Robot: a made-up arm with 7 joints.
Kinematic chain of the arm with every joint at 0, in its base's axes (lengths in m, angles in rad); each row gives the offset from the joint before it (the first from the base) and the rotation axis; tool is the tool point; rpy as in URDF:
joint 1: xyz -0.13 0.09 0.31 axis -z
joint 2: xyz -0.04 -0.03 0 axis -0.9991 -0.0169 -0.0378
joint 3: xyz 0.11 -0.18 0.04 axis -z
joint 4: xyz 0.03 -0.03 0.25 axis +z
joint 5: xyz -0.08 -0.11 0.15 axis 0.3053 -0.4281 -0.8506
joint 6: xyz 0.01 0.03 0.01 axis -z
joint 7: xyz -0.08 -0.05 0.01 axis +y
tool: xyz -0.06 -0.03 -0.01 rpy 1.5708 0 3.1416
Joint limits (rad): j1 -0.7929..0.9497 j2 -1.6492..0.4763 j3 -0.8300..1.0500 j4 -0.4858..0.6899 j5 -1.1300..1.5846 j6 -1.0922..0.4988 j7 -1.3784..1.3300
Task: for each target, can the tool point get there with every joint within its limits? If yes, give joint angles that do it. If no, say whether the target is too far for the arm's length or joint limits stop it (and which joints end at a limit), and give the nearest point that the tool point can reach.
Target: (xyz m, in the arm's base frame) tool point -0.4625 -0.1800 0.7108
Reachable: yes | joints 0.5549 -0.1330 0.6867 -0.0073 -0.9016 -0.0295 -1.1480
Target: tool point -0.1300 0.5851 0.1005
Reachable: no: joint limits stop it (at a limit: joint 2, joint 3, joint 4, joint 6) | nearest point -0.1300 0.2394 0.6582 | short by 0.656 m
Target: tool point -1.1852 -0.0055 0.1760
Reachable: no: too far | nearest point -0.7453 -0.1567 0.2250 | short by 0.468 m
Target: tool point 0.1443 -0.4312 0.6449
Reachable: yes | joints -0.3255 -0.2129 0.0089 0.5066 -0.2792 -0.4100 -0.3989
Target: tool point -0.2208 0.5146 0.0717
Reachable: no: joint limits stop it (at a limit: joint 1, joint 2, joint 3, joint 5, joint 6) | nearest point -0.5072 -0.0145 0.0477 | short by 0.602 m
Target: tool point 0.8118 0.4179 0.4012
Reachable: no: too far | nearest point 0.5065 -0.0192 0.3918 | short by 0.533 m
